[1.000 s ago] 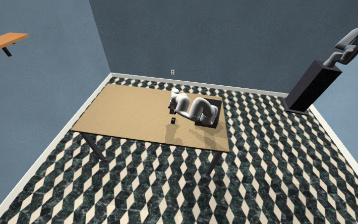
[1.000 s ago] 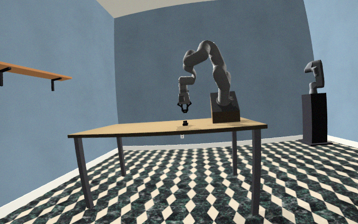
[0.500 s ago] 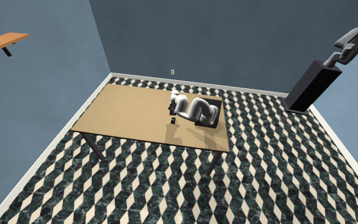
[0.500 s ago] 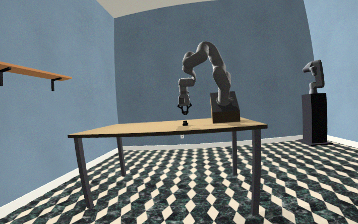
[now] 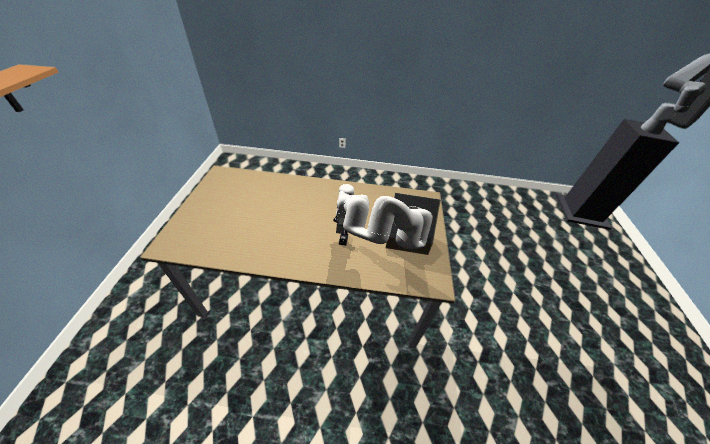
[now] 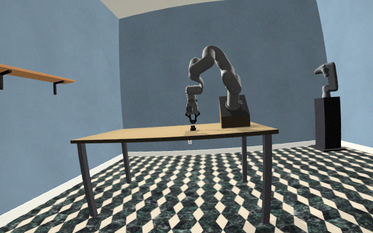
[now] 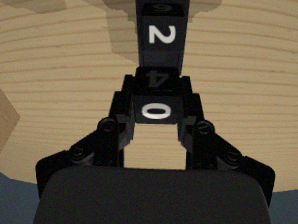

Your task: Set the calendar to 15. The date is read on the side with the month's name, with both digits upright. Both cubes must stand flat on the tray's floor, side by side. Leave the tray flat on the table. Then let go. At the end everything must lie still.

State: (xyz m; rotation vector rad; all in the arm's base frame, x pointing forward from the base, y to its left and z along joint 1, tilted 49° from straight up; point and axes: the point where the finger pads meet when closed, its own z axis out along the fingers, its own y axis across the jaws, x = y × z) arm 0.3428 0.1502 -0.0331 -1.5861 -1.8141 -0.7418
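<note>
Now: hand 60 mm above the black cube and 30 mm to the right of it. From my hand the other things lie so: black digit cube 10 mm below.
</note>
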